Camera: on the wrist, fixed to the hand. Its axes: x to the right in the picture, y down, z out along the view.
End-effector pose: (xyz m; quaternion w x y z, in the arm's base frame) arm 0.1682 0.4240 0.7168 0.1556 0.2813 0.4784 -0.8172
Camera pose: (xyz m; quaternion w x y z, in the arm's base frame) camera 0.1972 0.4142 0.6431 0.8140 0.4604 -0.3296 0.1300
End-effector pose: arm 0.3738 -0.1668 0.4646 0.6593 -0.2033 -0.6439 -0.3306
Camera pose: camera 0.4430 -0.1408 0.4946 0.3171 -0.6177 0.1731 0.6986
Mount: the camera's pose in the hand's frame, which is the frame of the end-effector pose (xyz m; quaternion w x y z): 0.0217 0.0712 -0.0288 0.0078 -0.0498 0.0279 -0.9983
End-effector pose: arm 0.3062 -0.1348 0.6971 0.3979 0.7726 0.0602 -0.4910
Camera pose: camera 0.3722 -0.1700 0.7250 0.4503 0.0602 -0.8074 0.3765
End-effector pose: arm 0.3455 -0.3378 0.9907 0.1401 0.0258 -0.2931 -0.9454
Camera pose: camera 0.3462 -0.4158 1.0076 0.9333 -0.3122 -0.0745 0.1611
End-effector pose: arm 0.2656 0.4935 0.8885 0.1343 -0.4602 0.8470 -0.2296
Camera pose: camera 0.1901 0.5164 0.8764 0.2747 0.8495 0.4377 0.1065
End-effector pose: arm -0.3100 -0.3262 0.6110 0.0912 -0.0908 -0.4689 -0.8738
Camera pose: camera -0.3157 -0.3906 0.6578 0.8631 -0.4873 0.0482 0.1238
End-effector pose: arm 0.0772 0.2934 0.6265 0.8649 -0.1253 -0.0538 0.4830
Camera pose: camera 0.0363 0.3428 0.5790 0.4842 -0.0038 -0.1254 -0.8659
